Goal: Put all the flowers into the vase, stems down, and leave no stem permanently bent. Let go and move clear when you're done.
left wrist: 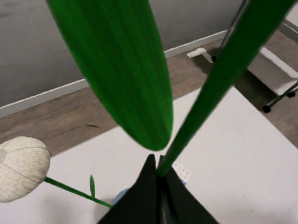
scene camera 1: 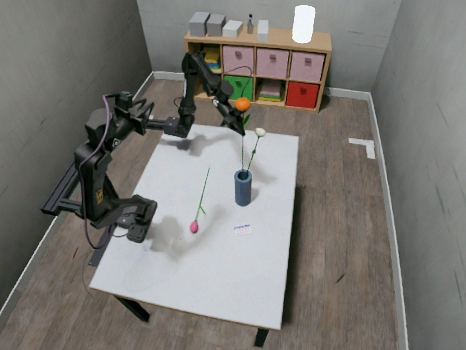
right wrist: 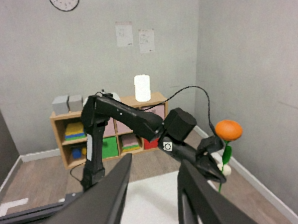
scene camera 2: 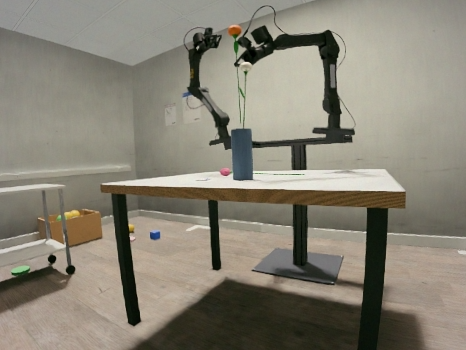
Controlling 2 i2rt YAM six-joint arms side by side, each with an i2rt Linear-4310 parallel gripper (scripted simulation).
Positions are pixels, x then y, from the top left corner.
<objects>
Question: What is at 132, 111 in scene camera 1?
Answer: My right gripper.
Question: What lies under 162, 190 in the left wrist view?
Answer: My left gripper.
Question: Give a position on a blue vase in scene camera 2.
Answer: At 241, 139
</objects>
